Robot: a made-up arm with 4 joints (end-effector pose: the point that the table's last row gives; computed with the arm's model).
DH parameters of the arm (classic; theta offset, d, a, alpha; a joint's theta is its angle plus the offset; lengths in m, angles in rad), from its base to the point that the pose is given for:
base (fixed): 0 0.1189 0 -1.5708
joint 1: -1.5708 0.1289 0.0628 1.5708
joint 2: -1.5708 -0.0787 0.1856 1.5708
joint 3: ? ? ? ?
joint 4: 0 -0.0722 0.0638 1.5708
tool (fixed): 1.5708 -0.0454 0 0
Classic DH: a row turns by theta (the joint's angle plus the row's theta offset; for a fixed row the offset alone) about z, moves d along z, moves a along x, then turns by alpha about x.
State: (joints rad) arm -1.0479 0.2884 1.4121 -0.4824
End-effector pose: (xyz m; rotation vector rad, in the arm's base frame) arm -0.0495 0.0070 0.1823 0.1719 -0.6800 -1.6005
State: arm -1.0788 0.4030 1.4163 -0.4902
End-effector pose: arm -0.0640 0.0095 0.1877 0.1211 -0.7586 -1.6815
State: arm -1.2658 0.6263 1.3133 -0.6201
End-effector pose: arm -0.1133 0.0198 0.1790 -0.0280 -0.9167 -1.8377
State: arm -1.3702 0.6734 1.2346 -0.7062
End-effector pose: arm -0.1326 0.0236 0.1653 -0.0864 -0.9476 -1.8836
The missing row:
joint 3: 0 0.0128 -0.04 1.5708
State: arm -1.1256 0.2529 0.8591 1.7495
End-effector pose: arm 0.0318 0.0460 0.2192 1.6448 -1.6680 0.3584
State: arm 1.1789 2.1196 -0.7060 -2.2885
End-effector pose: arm 0.1785 0.2868 0.2005 1.0834 0.8249 -1.7513
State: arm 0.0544 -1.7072 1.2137 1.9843
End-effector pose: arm 0.1532 0.1923 0.1008 -2.1424 0.2344 1.6203
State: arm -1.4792 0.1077 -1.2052 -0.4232
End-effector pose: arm -0.0553 -0.1388 0.2116 -1.2833 -1.4379 0.6401
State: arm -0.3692 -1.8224 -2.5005 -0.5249
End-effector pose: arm 0.1934 0.1978 0.0604 0.3569 -2.7012 1.1795
